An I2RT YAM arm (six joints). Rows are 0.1 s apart.
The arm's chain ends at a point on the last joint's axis. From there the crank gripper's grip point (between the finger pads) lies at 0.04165 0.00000 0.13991 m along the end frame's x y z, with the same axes.
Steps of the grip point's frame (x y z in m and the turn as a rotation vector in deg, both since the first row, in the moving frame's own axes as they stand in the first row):
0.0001 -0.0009 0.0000 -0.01 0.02 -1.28
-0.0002 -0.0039 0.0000 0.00 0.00 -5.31
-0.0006 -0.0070 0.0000 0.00 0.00 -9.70
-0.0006 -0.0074 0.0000 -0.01 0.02 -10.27
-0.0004 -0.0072 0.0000 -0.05 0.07 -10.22
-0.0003 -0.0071 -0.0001 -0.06 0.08 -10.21
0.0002 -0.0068 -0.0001 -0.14 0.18 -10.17
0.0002 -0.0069 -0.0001 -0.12 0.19 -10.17
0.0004 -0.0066 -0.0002 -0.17 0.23 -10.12
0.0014 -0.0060 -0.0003 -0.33 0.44 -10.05
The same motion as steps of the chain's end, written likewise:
0.0001 0.0000 0.0000 -0.01 0.02 -1.28
0.0000 0.0000 0.0000 0.00 0.00 -5.31
0.0000 0.0000 0.0000 0.00 0.00 -9.70
0.0000 0.0000 0.0000 -0.01 0.02 -10.27
0.0001 0.0001 0.0000 -0.05 0.07 -10.22
0.0002 0.0002 0.0000 -0.06 0.08 -10.21
0.0004 0.0003 0.0000 -0.14 0.18 -10.17
0.0004 0.0002 0.0000 -0.12 0.19 -10.17
0.0005 0.0004 0.0000 -0.17 0.23 -10.12
0.0009 0.0006 0.0000 -0.33 0.44 -10.05

